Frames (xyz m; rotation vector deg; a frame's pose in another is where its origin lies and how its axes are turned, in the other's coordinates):
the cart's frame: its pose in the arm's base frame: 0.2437 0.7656 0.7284 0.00 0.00 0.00
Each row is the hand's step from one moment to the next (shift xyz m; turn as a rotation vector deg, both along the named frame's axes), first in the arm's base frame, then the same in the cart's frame.
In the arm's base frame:
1: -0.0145 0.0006 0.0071 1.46 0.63 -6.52
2: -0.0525 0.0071 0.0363 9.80 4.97 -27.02
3: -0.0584 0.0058 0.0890 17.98 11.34 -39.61
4: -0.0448 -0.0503 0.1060 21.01 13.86 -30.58
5: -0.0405 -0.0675 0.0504 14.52 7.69 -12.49
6: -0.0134 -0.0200 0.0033 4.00 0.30 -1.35
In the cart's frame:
1: -0.0145 0.0006 0.0071 1.46 0.63 -6.52
2: -0.0525 0.0071 0.0363 9.80 4.97 -27.02
3: -0.0584 0.0058 0.0890 17.98 11.34 -39.61
4: -0.0448 -0.0503 0.1060 21.01 13.86 -30.58
5: -0.0405 -0.0675 0.0504 14.52 7.69 -12.49
6: -0.0134 -0.0200 0.0033 4.00 0.30 -1.35

